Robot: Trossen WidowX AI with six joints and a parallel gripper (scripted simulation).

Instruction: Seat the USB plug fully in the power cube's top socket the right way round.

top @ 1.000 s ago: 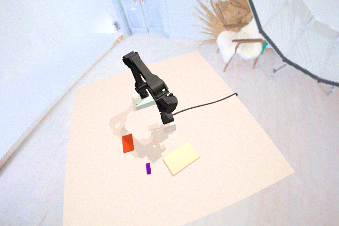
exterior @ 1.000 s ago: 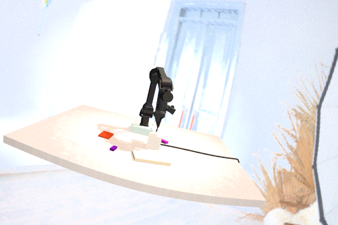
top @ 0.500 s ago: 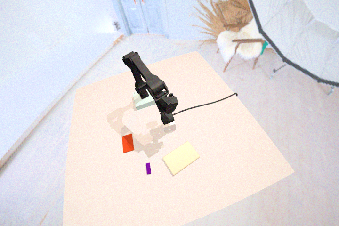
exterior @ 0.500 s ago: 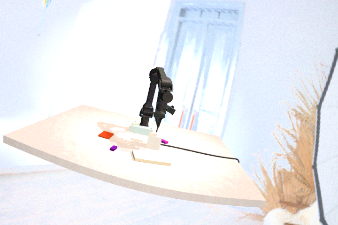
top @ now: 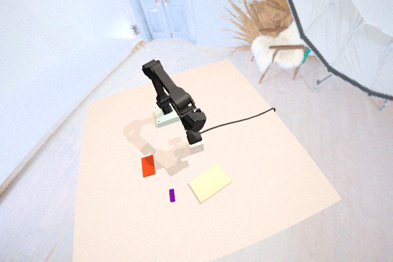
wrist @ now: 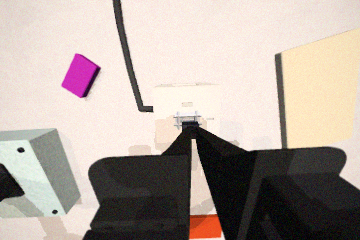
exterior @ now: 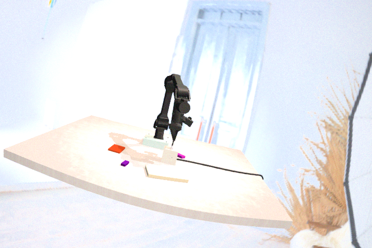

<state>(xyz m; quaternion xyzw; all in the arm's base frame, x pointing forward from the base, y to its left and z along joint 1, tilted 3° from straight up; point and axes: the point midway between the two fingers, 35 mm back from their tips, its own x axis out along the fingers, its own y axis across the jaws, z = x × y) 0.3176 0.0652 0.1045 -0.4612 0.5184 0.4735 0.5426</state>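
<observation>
My gripper tip is 2 cm above the silver USB plug. The rest, counted from my gripper tip: orange card 29 cm to the right, 12 cm below, 1 cm behind; then cream pad 22 cm ahead, 11 cm below, 3 cm to the right; then purple block 15 cm behind, 11 cm below, 7 cm to the left.
</observation>
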